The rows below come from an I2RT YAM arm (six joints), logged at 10 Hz.
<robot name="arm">
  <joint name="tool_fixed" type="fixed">
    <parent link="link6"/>
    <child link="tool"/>
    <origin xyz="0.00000 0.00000 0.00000" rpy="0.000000 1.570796 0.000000"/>
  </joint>
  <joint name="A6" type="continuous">
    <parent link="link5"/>
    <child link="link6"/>
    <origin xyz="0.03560 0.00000 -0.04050" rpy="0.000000 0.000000 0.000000"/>
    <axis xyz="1 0 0"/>
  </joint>
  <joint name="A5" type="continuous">
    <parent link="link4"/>
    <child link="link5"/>
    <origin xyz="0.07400 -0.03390 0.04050" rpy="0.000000 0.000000 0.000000"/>
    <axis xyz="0 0 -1"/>
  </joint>
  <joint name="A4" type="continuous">
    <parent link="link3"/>
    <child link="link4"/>
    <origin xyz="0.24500 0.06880 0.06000" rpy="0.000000 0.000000 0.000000"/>
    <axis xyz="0 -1 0"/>
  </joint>
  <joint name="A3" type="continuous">
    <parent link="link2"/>
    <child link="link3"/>
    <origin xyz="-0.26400 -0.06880 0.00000" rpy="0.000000 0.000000 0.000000"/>
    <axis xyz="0 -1 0"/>
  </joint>
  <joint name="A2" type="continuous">
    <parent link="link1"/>
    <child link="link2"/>
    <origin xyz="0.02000 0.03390 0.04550" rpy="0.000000 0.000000 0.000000"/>
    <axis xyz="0 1 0"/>
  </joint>
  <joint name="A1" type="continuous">
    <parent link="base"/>
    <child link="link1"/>
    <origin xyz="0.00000 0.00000 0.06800" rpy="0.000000 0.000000 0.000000"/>
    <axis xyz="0 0 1"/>
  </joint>
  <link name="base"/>
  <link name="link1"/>
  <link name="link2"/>
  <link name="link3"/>
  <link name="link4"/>
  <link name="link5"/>
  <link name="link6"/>
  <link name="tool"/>
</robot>
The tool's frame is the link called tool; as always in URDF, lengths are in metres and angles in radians. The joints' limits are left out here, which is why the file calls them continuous.
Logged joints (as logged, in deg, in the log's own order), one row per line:
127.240 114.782 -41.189 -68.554 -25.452 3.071
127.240 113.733 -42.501 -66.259 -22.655 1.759
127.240 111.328 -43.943 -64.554 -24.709 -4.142
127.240 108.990 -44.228 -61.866 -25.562 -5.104
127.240 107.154 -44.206 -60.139 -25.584 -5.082
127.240 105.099 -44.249 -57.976 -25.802 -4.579
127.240 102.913 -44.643 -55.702 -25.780 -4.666
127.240 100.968 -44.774 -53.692 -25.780 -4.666
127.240 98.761 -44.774 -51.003 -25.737 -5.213
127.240 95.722 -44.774 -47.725 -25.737 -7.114
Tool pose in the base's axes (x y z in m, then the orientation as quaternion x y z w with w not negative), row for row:
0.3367 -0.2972 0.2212 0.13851 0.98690 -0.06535 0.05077
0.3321 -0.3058 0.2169 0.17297 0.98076 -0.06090 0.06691
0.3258 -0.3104 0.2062 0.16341 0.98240 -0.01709 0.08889
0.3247 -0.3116 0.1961 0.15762 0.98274 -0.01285 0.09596
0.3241 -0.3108 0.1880 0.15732 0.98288 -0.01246 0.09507
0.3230 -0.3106 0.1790 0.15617 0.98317 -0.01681 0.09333
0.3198 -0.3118 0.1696 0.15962 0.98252 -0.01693 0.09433
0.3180 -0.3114 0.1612 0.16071 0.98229 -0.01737 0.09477
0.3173 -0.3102 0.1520 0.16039 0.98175 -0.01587 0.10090
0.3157 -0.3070 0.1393 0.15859 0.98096 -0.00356 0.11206
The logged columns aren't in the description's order. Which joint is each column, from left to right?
Columns, left to right: A2, A3, A1, A4, A6, A5.
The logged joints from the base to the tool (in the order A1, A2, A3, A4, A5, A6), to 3 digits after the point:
-41.189 127.240 114.782 -68.554 3.071 -25.452
-42.501 127.240 113.733 -66.259 1.759 -22.655
-43.943 127.240 111.328 -64.554 -4.142 -24.709
-44.228 127.240 108.990 -61.866 -5.104 -25.562
-44.206 127.240 107.154 -60.139 -5.082 -25.584
-44.249 127.240 105.099 -57.976 -4.579 -25.802
-44.643 127.240 102.913 -55.702 -4.666 -25.780
-44.774 127.240 100.968 -53.692 -4.666 -25.780
-44.774 127.240 98.761 -51.003 -5.213 -25.737
-44.774 127.240 95.722 -47.725 -7.114 -25.737

